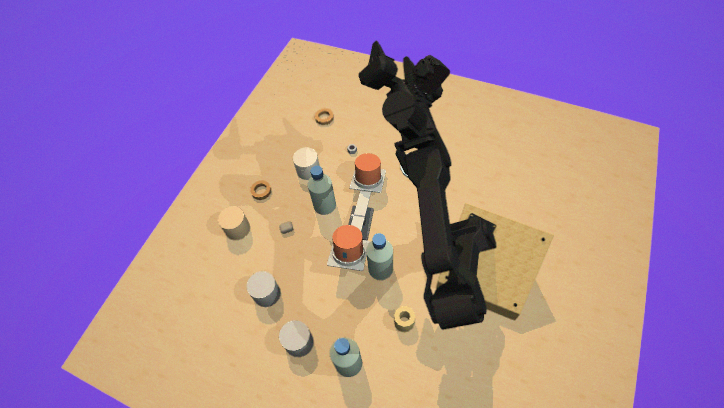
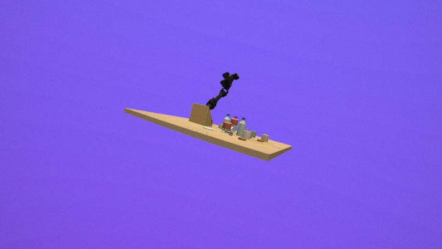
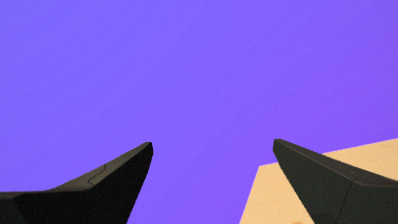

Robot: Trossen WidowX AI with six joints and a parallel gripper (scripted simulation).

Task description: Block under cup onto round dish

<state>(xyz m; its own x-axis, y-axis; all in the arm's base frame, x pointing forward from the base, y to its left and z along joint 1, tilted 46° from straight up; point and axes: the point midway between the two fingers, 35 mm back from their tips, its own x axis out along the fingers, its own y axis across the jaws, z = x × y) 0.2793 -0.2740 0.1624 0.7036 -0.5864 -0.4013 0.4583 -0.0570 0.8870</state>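
The orange cup lies 44 cm below my gripper tip, 8 cm ahead of it and 1 cm to the right of it. Also, from my gripper tip: pale round dish: 49 cm below, 11 cm to the right, 3 cm behind; grey block: 45 cm below, 7 cm ahead, 1 cm to the left; balance: 46 cm below, 14 cm to the left, 3 cm ahead.
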